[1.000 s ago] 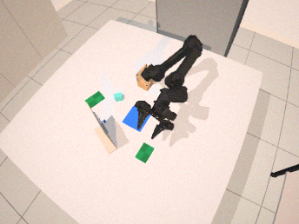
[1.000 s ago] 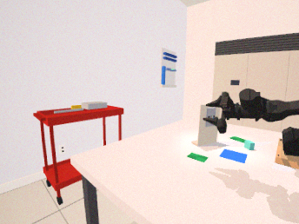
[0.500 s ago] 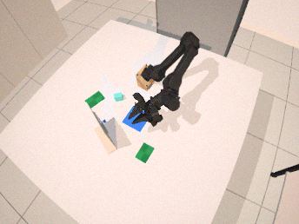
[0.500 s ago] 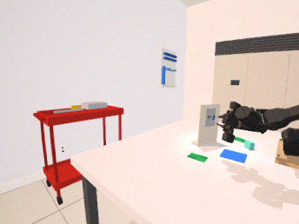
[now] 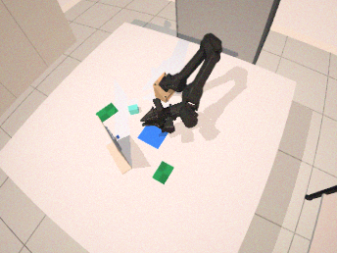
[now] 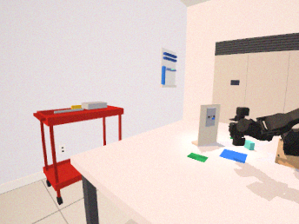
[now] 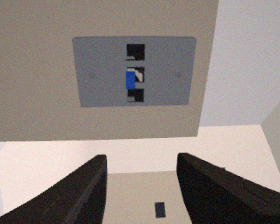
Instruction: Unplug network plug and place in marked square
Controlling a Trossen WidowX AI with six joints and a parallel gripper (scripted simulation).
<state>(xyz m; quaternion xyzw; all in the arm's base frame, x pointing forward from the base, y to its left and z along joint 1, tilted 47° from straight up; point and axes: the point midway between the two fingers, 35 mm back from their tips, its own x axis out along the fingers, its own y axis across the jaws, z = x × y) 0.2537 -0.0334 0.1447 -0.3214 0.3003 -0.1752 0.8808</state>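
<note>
The network plug lies 110 mm ahead of my gripper tip and 60 mm to the right of it. Also, from my gripper tip: blue marked square (40 mm behind, 10 mm to the left, 170 mm below); then grey upright panel (130 mm ahead, 70 mm to the right, 60 mm below).
</note>
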